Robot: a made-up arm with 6 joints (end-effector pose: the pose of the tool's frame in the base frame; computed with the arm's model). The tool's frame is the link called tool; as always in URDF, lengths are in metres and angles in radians. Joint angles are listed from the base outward.
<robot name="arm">
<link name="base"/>
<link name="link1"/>
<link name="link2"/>
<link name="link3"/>
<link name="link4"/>
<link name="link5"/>
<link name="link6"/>
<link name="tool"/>
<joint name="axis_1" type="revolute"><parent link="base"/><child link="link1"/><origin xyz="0 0 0.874"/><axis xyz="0 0 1"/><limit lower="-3.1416" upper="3.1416"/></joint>
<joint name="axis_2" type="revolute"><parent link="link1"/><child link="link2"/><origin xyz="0.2 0 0"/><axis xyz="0 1 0"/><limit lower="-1.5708" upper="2.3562"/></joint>
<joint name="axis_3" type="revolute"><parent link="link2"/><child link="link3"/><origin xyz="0 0 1.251"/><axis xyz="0 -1 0"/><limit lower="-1.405" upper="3.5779"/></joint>
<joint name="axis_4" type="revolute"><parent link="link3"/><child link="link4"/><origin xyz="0 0 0.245"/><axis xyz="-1 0 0"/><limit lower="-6.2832" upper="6.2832"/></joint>
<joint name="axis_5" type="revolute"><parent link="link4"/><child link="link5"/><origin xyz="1.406 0 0"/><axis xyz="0 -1 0"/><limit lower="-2.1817" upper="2.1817"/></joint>
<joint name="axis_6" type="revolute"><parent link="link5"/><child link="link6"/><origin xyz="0.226 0 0"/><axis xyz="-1 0 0"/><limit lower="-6.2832" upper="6.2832"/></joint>
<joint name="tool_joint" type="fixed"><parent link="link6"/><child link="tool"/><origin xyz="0 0 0"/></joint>
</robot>
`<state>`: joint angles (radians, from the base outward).
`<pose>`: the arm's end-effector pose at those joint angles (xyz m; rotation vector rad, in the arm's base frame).
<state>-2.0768 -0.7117 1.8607 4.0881 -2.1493 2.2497</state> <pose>1.0498 1.5778 2.2130 2.6609 -0.8414 -1.2896</pose>
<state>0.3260 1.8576 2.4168 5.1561 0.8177 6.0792</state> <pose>2.4683 0.6773 1.6157 1.5677 -1.0193 0.1932</pose>
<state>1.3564 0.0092 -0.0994 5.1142 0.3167 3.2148</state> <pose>0.4574 1.7961 2.2202 -1.8213 -1.0875 0.6312</pose>
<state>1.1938 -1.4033 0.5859 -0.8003 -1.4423 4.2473</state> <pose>-0.7745 -1.5193 2.3576 1.3722 1.6027 1.7719</pose>
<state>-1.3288 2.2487 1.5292 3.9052 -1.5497 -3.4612</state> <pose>0.7519 -2.3941 -0.5333 -0.4326 -0.4848 -0.4580</pose>
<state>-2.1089 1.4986 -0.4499 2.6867 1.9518 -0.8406</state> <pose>-0.4399 -0.9169 -0.2854 1.1568 -0.4032 0.7808</pose>
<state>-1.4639 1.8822 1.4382 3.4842 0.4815 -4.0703</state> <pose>0.2749 -2.8915 -0.0671 1.0651 0.3117 -1.7498</pose>
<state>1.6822 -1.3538 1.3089 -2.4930 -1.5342 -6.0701</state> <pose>0.1393 -2.4725 1.4178 0.3568 1.3509 -1.7132</pose>
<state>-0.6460 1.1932 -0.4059 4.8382 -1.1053 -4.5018</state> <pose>1.3501 -0.7670 -0.1778 0.9921 1.0352 0.5593</pose>
